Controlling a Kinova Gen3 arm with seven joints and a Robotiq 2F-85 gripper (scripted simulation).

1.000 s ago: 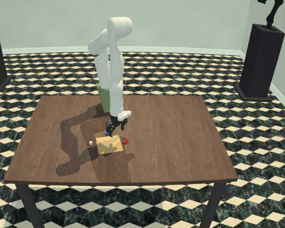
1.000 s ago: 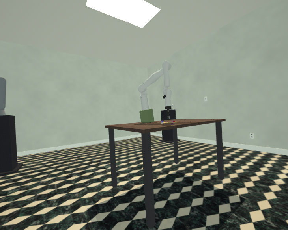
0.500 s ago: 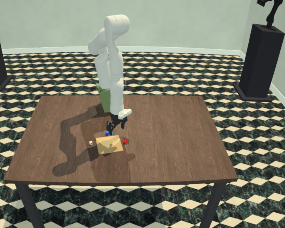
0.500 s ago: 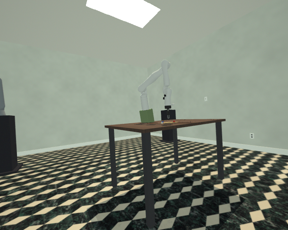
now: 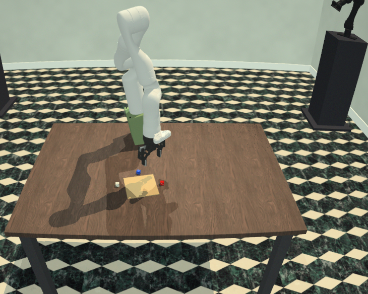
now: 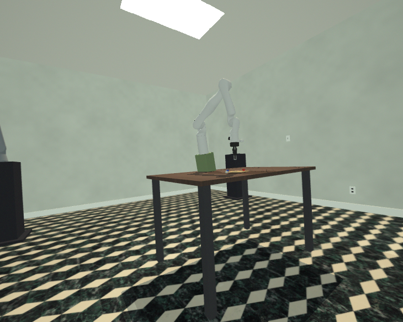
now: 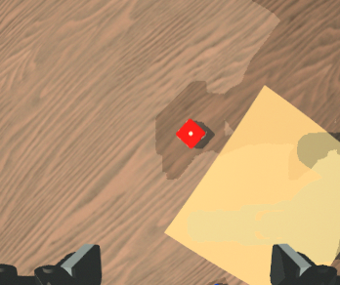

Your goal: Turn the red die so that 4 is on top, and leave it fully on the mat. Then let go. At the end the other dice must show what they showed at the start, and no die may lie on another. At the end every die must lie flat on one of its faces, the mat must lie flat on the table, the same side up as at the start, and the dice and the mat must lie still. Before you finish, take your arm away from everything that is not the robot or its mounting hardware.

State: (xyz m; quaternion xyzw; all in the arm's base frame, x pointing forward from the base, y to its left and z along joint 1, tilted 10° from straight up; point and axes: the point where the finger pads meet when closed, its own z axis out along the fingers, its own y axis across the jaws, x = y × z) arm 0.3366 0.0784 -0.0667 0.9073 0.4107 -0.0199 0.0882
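Now: the red die 50 mm ahead of my hand, 50 mm to the left of it and 90 mm below it. Also, from my hand: mat (70 mm ahead, 50 mm to the right, 100 mm below); white die (60 mm ahead, 150 mm to the right, 90 mm below); blue die (30 mm behind, 70 mm to the right, 90 mm below).
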